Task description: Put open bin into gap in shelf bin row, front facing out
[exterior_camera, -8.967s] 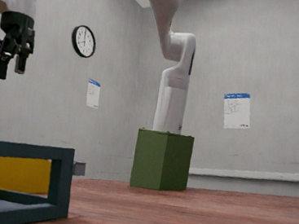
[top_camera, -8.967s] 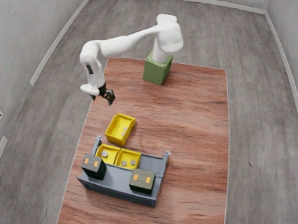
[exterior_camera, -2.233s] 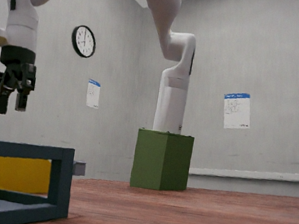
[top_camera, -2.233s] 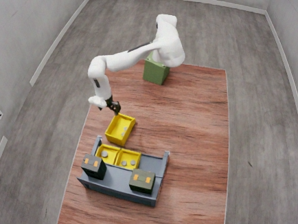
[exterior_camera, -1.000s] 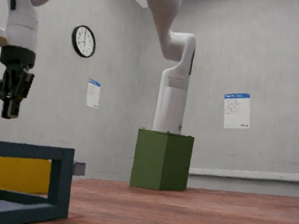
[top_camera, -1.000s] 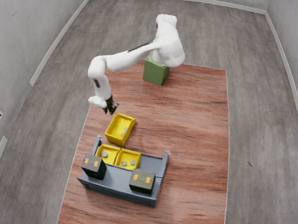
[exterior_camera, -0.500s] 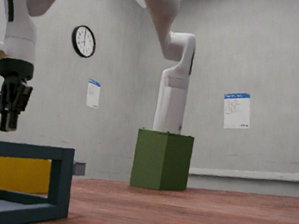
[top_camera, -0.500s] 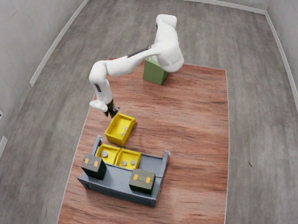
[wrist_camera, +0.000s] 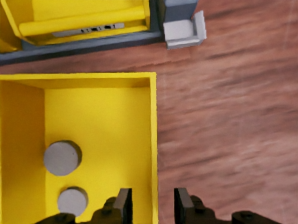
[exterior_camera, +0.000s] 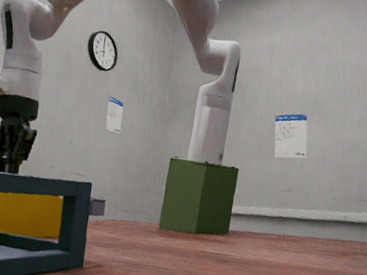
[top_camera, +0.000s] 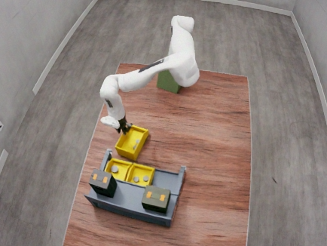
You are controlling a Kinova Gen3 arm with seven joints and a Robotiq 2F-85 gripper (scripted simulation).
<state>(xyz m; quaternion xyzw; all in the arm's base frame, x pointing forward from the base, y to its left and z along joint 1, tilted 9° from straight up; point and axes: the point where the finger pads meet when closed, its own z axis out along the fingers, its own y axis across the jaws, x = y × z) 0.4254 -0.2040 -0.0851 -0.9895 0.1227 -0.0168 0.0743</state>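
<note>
My gripper is now 4 cm short of the grey disc part, 7 cm to the right of it and 9 cm above it. Also, from my hand: grey shelf 25 cm ahead, 12 cm to the left, 3 cm below.
</note>
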